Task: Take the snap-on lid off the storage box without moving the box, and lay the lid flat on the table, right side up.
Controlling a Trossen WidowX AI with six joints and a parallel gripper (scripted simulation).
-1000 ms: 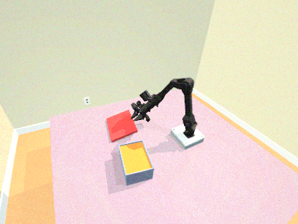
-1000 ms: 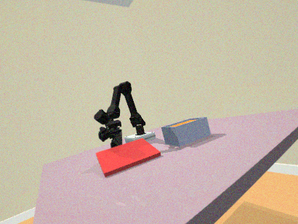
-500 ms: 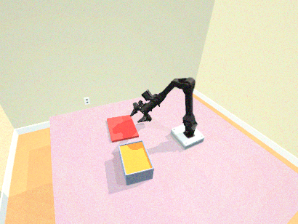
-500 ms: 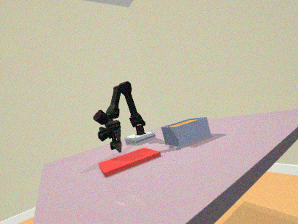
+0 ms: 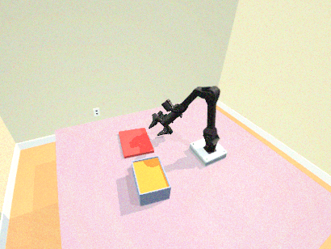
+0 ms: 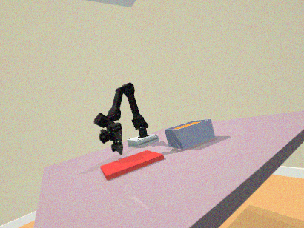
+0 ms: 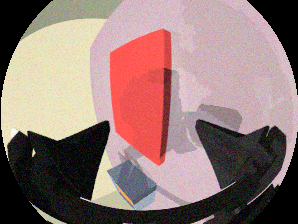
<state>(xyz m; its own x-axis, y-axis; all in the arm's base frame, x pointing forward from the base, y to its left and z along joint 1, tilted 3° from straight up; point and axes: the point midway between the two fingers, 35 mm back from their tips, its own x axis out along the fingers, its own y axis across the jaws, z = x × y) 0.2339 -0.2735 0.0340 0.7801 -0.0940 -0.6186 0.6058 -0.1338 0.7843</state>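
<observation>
The red lid lies 12 cm ahead of my gripper tip, 1 cm to the right of it and 5 cm below it. The rest, counted from my gripper tip: grey-blue storage box: 16 cm ahead, 32 cm to the left, 1 cm below.
</observation>
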